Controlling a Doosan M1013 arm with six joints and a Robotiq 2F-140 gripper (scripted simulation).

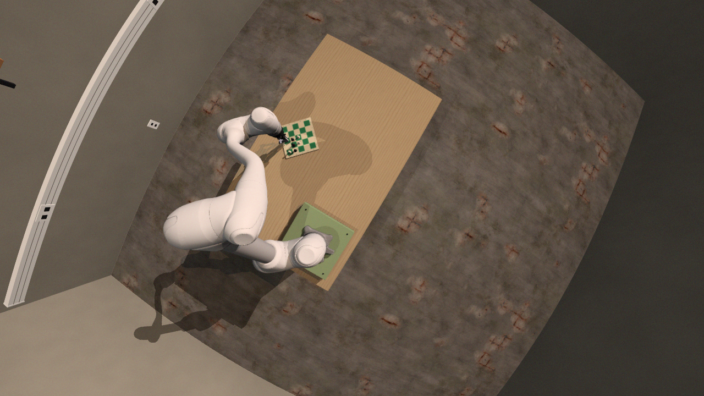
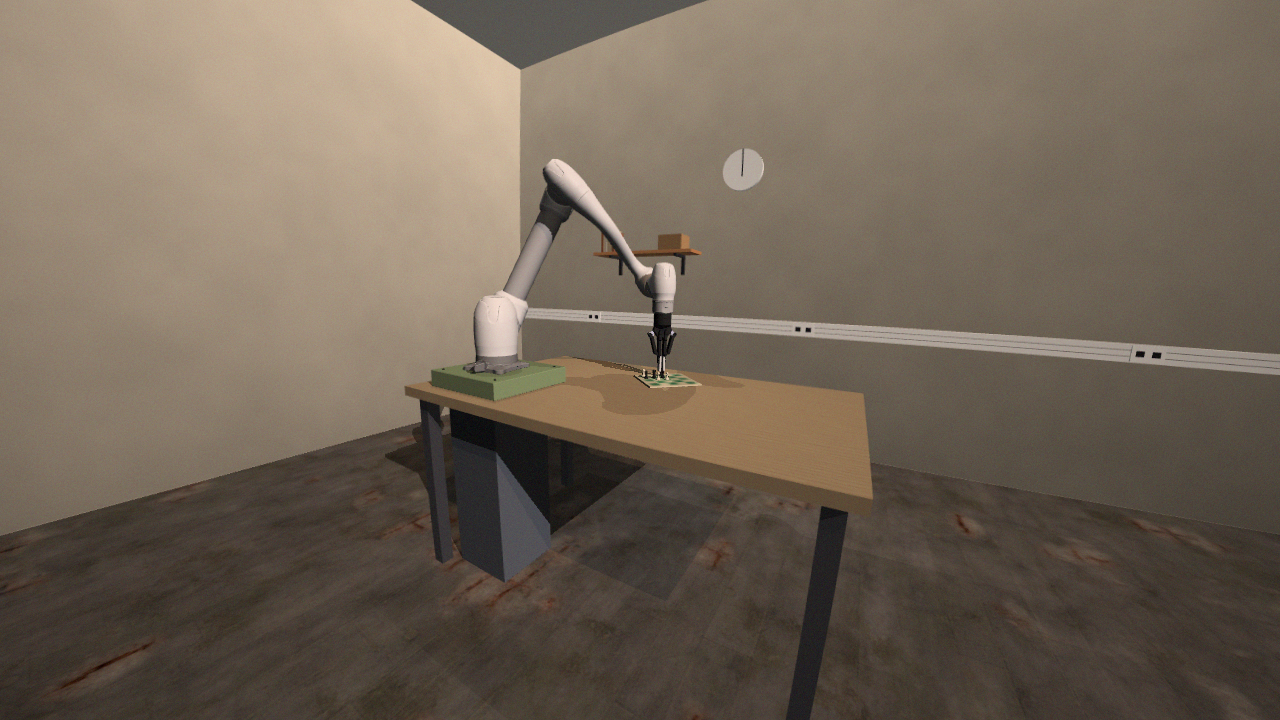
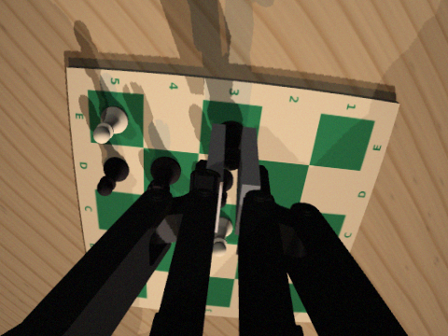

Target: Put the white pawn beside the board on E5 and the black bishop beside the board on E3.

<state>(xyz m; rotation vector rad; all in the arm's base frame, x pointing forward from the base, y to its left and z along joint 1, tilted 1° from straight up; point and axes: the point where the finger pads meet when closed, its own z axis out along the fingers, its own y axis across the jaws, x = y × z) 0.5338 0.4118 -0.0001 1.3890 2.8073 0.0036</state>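
Right now my hand is 4 cm short of the chessboard, 6 cm to the left of it and 6 cm above it.
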